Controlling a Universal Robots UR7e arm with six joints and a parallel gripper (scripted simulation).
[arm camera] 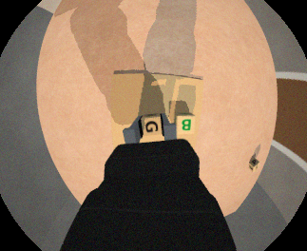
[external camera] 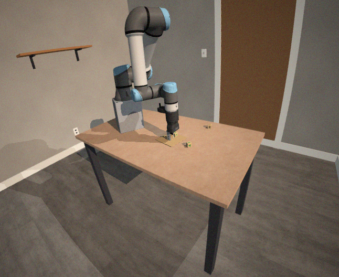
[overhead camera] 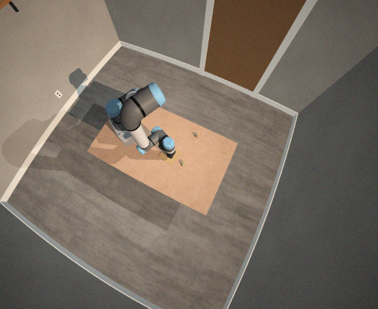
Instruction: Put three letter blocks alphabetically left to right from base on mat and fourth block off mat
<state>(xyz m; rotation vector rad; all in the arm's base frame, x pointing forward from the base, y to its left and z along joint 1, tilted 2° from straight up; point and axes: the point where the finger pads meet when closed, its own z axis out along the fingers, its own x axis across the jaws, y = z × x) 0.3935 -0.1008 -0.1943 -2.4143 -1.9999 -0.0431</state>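
Right now my hand is 20 mm above the tan mat.
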